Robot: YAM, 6 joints.
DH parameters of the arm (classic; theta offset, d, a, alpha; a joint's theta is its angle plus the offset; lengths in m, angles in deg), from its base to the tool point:
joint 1: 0 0.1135 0.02 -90
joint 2: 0 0 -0.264 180
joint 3: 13.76 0 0.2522 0
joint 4: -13.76 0 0.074 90
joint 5: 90 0 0 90
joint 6: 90 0.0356 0 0
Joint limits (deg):
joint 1: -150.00..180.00
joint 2: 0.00..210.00
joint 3: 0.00..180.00
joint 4: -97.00..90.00
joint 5: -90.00..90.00
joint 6: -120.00..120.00
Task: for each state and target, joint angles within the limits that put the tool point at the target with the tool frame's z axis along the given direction. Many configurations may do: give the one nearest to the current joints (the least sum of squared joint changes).
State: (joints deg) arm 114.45 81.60 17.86 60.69 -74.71 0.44
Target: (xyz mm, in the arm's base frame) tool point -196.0 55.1 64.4 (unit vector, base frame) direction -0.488 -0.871 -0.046
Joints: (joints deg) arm 154.26 110.27 12.81 60.57 -85.60 0.44
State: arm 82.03 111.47 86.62 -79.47 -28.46 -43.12
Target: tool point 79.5 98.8 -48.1 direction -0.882 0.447 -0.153
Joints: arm 36.78 154.03 39.06 -45.81 -62.33 -43.12
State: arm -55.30 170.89 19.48 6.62 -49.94 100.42
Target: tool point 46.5 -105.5 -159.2 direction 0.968 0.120 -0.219
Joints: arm -83.75 180.81 35.01 52.18 -77.32 100.42
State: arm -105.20 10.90 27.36 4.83 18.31 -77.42
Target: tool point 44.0 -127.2 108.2 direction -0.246 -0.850 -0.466
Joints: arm -61.44 46.77 0.10 10.13 38.49 -77.42
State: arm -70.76 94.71 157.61 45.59 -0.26 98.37
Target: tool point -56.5 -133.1 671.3 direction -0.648 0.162 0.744
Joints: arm -103.53 82.24 119.39 53.31 41.91 98.37
